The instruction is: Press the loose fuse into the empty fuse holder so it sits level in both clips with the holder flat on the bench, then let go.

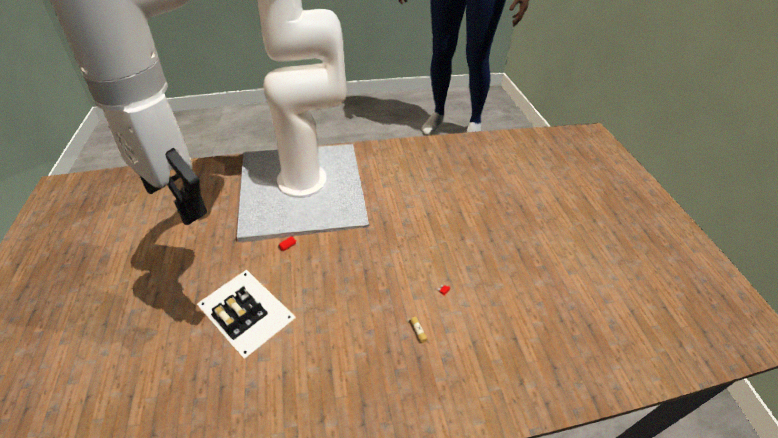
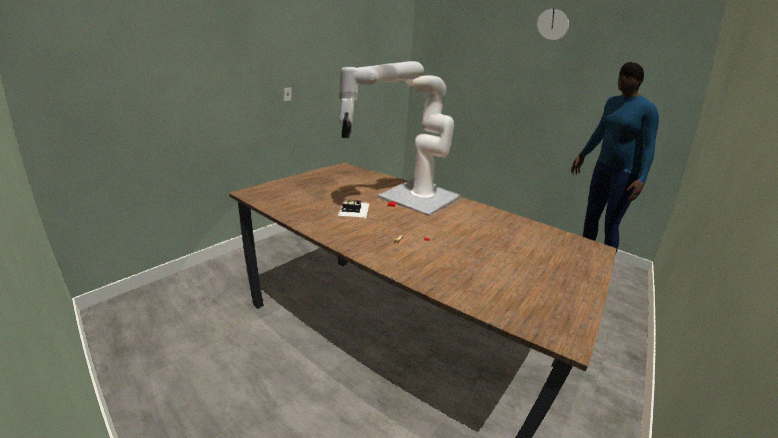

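Pixels of known places: gripper, between the fingertips: (image 1: 176, 202) (image 2: 346, 135); arm's base, origin of its link: (image 1: 302, 180) (image 2: 422, 193).
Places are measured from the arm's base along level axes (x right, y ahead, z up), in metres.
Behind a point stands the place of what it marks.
Note:
The loose fuse (image 1: 418, 329) {x -0.235, y 0.449, z -0.012 m} (image 2: 398, 238) {x -0.240, y 0.452, z -0.014 m}, a small yellow cylinder, lies flat on the wooden bench (image 1: 496, 239) {x -0.459, y 0.225, z -0.026 m} (image 2: 500, 269) {x -0.631, y 0.339, z -0.025 m} near the front middle. The black fuse holder (image 1: 239, 310) {x 0.106, y 0.389, z 0.006 m} (image 2: 351, 206) {x 0.091, y 0.400, z 0.001 m} sits flat on a white plate (image 1: 272, 323) {x 0.046, y 0.405, z -0.023 m} (image 2: 362, 213) {x 0.042, y 0.377, z -0.023 m} at the left. Two of its slots hold yellow fuses; the slot (image 1: 245, 295) {x 0.102, y 0.345, z -0.007 m} nearest the arm's base is empty. My gripper (image 1: 189, 209) {x 0.109, y 0.427, z 0.324 m} (image 2: 345, 134) {x 0.109, y 0.427, z 0.324 m} is open and empty. It points down and hangs high above the bench, up and to the left of the holder and far from the loose fuse.
A red cylinder (image 1: 287, 243) {x 0.025, y 0.208, z -0.009 m} (image 2: 392, 203) {x 0.019, y 0.205, z -0.010 m} lies by the grey base plate (image 1: 344, 204) {x -0.107, y 0.090, z -0.010 m} (image 2: 439, 201) {x -0.114, y 0.008, z -0.004 m} of the arm. A small red block (image 1: 445, 289) {x -0.306, y 0.360, z -0.016 m} (image 2: 426, 239) {x -0.309, y 0.363, z -0.021 m} lies near the loose fuse. A person (image 1: 465, 61) (image 2: 598, 187) stands behind the bench's far right side.

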